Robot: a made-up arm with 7 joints. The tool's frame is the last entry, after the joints.
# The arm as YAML. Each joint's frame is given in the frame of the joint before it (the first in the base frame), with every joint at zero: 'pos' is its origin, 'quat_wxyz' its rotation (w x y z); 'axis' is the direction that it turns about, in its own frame. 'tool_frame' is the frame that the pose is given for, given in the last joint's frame.
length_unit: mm
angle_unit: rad
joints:
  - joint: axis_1
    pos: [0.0, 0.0, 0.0]
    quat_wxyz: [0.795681, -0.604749, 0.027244, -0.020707]
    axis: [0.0, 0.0, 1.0]
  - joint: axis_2
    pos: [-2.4, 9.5, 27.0]
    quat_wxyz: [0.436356, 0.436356, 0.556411, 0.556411]
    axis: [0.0, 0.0, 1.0]
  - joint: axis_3
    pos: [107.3, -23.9, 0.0]
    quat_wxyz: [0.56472, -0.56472, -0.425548, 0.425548]
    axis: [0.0, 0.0, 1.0]
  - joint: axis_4
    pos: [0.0, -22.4, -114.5]
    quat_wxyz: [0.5, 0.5, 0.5, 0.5]
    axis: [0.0, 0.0, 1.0]
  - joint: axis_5
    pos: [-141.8, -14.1, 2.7]
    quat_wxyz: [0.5, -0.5, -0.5, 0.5]
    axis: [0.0, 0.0, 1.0]
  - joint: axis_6
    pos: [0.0, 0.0, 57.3]
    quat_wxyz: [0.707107, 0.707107, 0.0, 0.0]
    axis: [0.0, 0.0, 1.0]
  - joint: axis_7
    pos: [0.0, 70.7, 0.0]
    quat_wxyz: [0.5, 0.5, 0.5, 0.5]
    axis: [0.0, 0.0, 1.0]
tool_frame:
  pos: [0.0, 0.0, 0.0]
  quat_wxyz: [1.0, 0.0, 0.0, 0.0]
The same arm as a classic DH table. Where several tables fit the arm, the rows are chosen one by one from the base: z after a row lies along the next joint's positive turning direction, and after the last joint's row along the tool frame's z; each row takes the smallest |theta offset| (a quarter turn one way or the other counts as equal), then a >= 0, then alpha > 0; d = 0 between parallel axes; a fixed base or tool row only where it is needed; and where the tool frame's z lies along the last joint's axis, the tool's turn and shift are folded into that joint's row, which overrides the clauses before.
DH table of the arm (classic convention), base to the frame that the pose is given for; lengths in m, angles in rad. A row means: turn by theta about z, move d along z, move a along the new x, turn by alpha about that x. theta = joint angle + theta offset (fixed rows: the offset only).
base (fixed): theta_offset -0.071, d 0, a 0, alpha -1.3004
axis_1: theta_offset -1.3111, d 0.027, a -0.0098, alpha -1.5708
axis_2: theta_offset 1.2915, d -0.0001, a -0.0066, alpha 1.5708
axis_3: theta_offset 1.5708, d -0.2242, a 0.0224, alpha -1.5708
axis_4: theta_offset 1.5708, d 0.0027, a 0.0141, alpha 1.5708
axis_5: theta_offset 0, d 0.1991, a 0, alpha -1.5708
axis_6: theta_offset -1.5708, d 0, a 0.0707, alpha 1.5708
axis_7: theta_offset 0, d 0, a 0, alpha 0

